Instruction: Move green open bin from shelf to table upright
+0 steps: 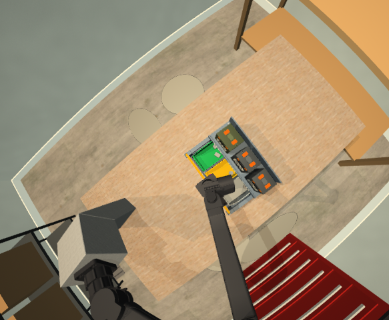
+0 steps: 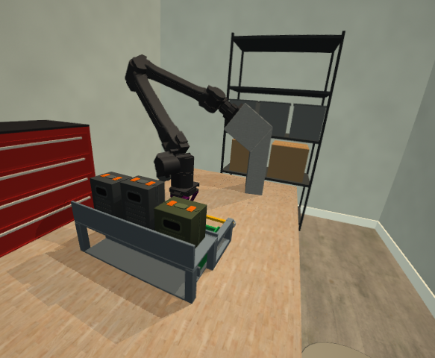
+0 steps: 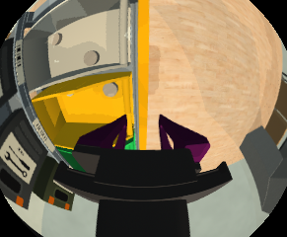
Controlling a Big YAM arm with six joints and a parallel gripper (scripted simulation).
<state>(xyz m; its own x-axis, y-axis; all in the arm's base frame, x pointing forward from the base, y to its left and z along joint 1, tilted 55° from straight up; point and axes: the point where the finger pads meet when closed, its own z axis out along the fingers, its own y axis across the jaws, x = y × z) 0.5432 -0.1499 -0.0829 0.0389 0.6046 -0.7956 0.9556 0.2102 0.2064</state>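
Now: hand 10 mm above the thin yellow bar. From my hand the other things lie so: green open bin (110 mm to the left, 110 mm ahead, 20 mm below); then yellow bin (100 mm ahead, 20 mm below); then pale grey bin (120 mm to the right, 100 mm ahead, 20 mm below).
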